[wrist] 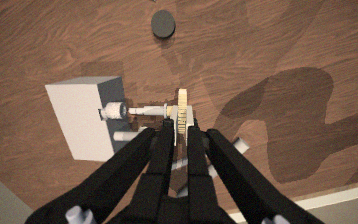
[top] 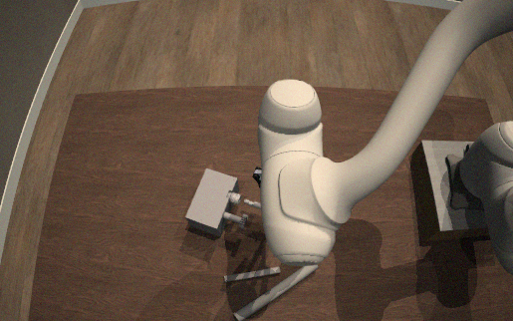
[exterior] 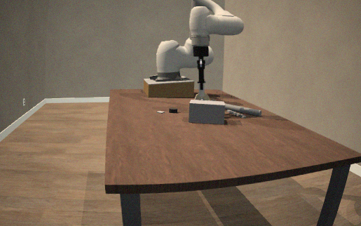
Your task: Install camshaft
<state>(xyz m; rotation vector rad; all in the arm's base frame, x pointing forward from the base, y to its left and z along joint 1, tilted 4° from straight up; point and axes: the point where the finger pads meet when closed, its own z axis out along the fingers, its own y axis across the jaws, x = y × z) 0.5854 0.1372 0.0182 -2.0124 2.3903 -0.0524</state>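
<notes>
Right now my hand is 5 cm above the camshaft and 4 cm short of it. Also, from my hand: flat grey bar 17 cm to the left, 11 cm below, 4 cm ahead; then black disc 14 cm to the right, 10 cm below, 1 cm ahead; then small crank gear 8 cm ahead, 5 cm to the left, 5 cm below.
</notes>
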